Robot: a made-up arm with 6 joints. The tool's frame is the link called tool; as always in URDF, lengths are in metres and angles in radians. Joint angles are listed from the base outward. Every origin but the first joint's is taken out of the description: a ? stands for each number. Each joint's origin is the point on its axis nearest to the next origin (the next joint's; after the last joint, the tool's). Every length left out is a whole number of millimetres.
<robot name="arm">
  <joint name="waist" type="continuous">
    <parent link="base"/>
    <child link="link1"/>
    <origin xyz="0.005 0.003 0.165"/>
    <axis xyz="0 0 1"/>
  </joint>
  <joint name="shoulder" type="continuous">
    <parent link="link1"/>
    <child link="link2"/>
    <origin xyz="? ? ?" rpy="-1.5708 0 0"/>
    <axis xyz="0 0 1"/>
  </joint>
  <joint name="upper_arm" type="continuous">
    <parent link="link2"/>
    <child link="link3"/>
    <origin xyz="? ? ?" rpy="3.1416 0 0"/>
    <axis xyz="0 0 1"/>
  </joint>
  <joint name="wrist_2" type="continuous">
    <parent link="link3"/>
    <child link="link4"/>
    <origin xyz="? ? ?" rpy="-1.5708 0 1.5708"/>
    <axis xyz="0 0 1"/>
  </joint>
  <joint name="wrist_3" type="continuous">
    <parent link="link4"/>
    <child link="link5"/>
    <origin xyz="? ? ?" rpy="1.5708 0 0"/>
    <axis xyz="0 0 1"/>
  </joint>
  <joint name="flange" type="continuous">
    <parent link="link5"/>
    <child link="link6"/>
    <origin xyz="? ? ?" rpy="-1.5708 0 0"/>
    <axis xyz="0 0 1"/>
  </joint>
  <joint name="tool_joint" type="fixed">
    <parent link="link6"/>
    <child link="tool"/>
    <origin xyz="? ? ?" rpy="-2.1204 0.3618 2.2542"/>
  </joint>
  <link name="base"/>
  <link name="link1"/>
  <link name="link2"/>
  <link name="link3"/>
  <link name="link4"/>
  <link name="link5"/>
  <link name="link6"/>
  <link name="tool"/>
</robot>
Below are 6 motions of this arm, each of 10 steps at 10 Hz.
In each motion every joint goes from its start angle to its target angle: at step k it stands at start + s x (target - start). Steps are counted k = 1, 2, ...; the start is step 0. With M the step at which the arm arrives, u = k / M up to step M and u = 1 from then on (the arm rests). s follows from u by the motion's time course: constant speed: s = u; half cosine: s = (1 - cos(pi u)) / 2; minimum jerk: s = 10 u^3 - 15 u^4 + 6 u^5.
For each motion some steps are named. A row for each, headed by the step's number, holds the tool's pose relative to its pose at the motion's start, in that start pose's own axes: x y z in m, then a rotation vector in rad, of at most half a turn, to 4 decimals.
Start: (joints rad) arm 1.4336 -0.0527 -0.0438 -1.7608 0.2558 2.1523
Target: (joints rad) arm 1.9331 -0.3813 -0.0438 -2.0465 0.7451 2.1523
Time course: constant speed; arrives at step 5
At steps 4, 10:
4: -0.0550 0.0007 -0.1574 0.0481 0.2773 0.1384
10: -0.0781 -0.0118 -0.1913 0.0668 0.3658 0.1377

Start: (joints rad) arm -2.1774 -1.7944 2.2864 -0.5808 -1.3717 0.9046
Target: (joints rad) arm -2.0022 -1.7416 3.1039 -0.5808 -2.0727 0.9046
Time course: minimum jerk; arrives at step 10
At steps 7, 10:
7: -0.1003 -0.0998 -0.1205 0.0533 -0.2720 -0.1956
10: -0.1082 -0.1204 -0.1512 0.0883 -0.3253 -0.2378

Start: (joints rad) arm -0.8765 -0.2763 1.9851 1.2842 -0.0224 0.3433
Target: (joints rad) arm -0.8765 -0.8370 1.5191 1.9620 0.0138 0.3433
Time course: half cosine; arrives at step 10
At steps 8, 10:
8: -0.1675 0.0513 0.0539 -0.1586 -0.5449 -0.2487
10: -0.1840 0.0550 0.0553 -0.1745 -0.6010 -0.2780

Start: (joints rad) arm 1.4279 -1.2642 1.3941 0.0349 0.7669 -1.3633
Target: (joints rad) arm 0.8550 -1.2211 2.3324 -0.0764 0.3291 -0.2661
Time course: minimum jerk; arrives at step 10
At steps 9, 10:
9: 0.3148 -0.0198 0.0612 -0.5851 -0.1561 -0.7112
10: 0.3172 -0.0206 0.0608 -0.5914 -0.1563 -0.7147

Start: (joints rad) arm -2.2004 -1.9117 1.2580 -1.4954 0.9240 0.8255
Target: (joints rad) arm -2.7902 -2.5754 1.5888 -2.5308 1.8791 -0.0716
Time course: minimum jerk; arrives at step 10
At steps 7, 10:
7: -0.0521 -0.0316 -0.5169 1.3066 0.8135 0.8827
10: -0.1298 -0.0172 -0.5889 1.6041 0.7696 0.9553

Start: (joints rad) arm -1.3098 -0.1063 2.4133 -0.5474 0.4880 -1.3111
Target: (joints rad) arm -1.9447 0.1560 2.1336 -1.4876 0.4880 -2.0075
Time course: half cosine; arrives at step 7
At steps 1, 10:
1: -0.0081 -0.0092 0.0059 0.0452 0.0279 0.0493
10: -0.1533 -0.1668 -0.0412 0.3398 0.3274 1.0885

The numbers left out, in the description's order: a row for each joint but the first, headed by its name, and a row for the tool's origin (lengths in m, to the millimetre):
shoulder: 0 -0.033 0
upper_arm: 0.021 -0.206 0
wrist_2: 0.232 -0.001 0
wrist_3: -0.023 -0.193 0
flange: -0.007 -0.004 0
tool: -0.013 0.02 0

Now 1 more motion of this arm.
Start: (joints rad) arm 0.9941 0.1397 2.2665 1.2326 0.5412 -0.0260
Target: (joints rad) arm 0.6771 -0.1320 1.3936 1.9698 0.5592 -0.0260
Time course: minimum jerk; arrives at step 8
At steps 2, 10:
2: 0.0097 0.0221 0.0017 -0.0817 0.0203 -0.0895
10: 0.1299 0.1663 -0.0779 -0.8911 0.1873 -0.7870

